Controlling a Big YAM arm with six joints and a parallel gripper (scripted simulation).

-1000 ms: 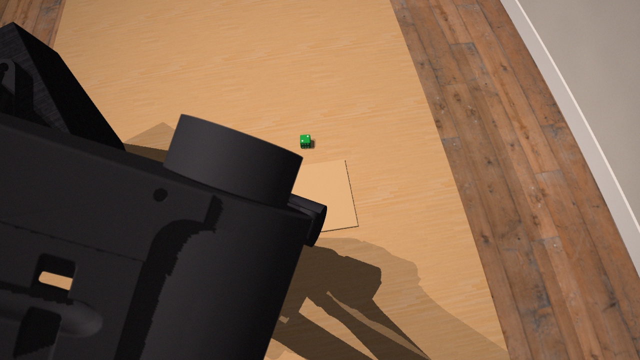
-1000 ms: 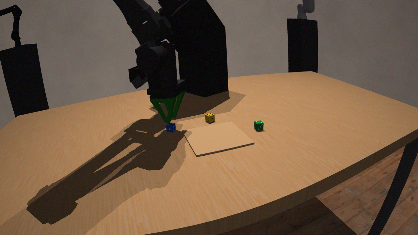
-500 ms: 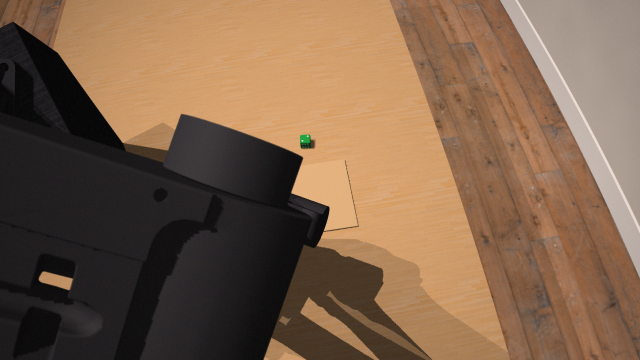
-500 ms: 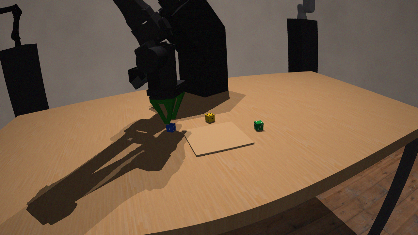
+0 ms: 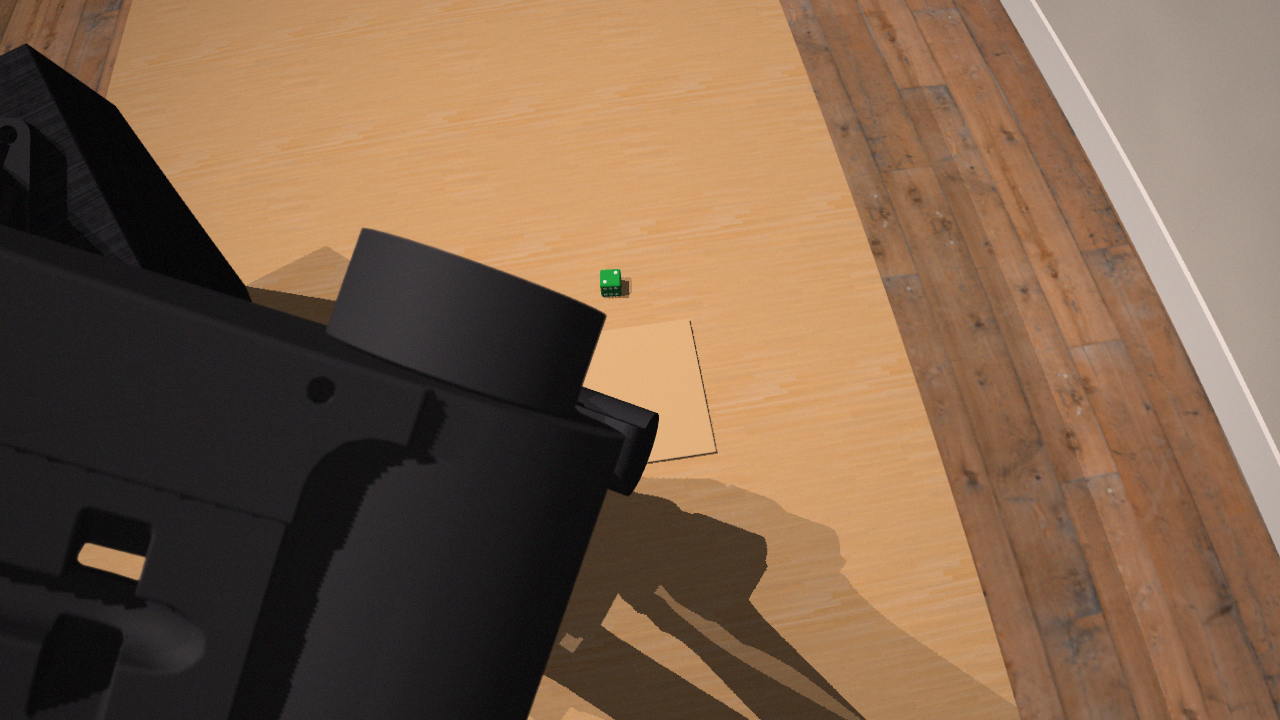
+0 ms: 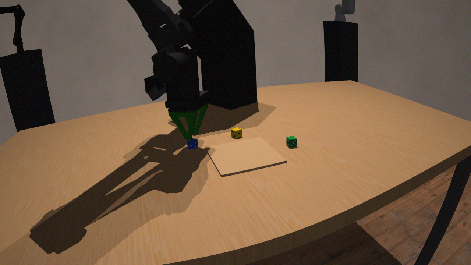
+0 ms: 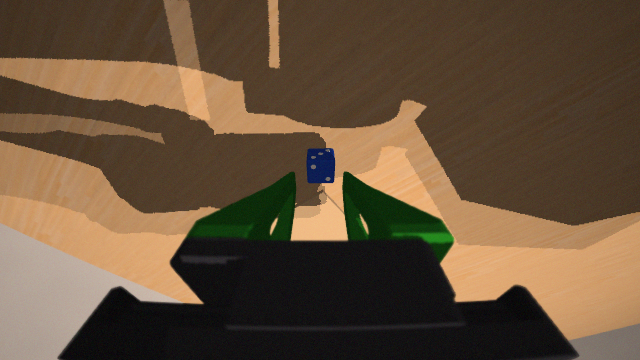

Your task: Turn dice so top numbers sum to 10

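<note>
Right now the blue die is 30 mm below my hand. The rest, counted from my hand: green die: 90 mm ahead, 220 mm to the left, 30 mm below; then tan mat: 90 mm ahead, 100 mm to the left, 30 mm below; then yellow die: 20 mm behind, 120 mm to the left, 30 mm below.
</note>
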